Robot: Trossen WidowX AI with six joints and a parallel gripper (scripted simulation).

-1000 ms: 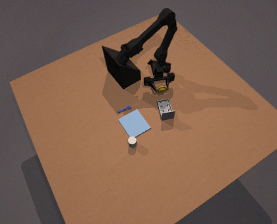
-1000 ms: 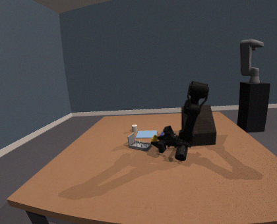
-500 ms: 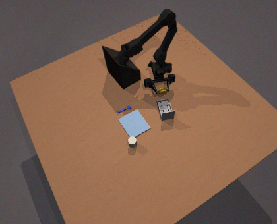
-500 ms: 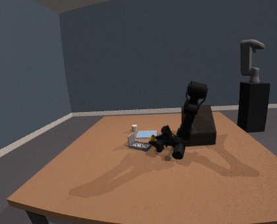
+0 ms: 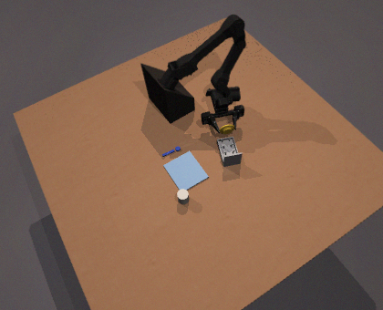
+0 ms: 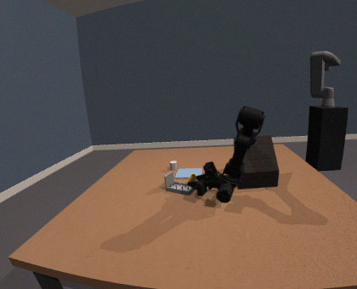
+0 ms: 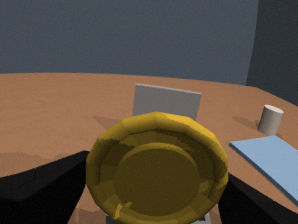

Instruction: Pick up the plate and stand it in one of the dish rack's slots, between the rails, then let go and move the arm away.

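My gripper tip is now 60 mm short of the grey dish rack, 30 mm to the left of it and 40 mm above it. From my gripper tip the other things lie so: light blue mat: 40 mm ahead, 230 mm to the right, 60 mm below; yellow plate: 10 mm behind; small blue spoon: 80 mm behind, 230 mm to the right, 60 mm below.
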